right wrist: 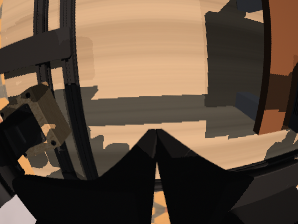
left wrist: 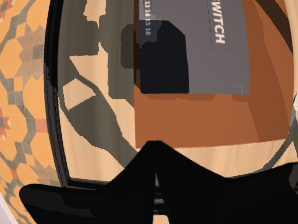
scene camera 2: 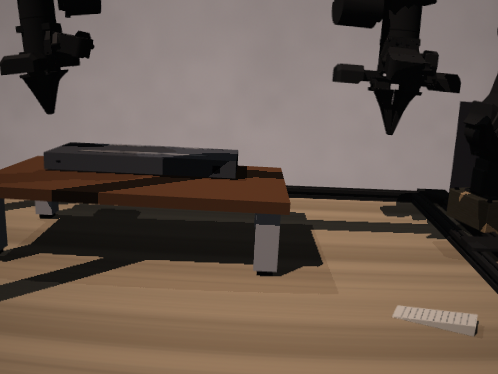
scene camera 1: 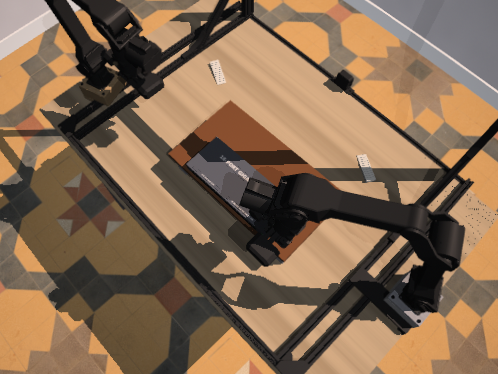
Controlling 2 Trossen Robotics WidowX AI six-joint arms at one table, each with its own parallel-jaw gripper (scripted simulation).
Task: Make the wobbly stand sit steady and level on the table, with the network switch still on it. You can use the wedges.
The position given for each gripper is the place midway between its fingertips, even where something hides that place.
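Note:
Left gripper visible at (scene camera 2: 50,114), (left wrist: 153,147) and (scene camera 1: 280,236); right gripper (scene camera 2: 389,134) also visible. A network switch (scene camera 2: 160,160), (left wrist: 179,54) and (scene camera 1: 226,173) is in the scene. So is a stand (scene camera 2: 262,190), (left wrist: 180,120) and (scene camera 1: 256,145).

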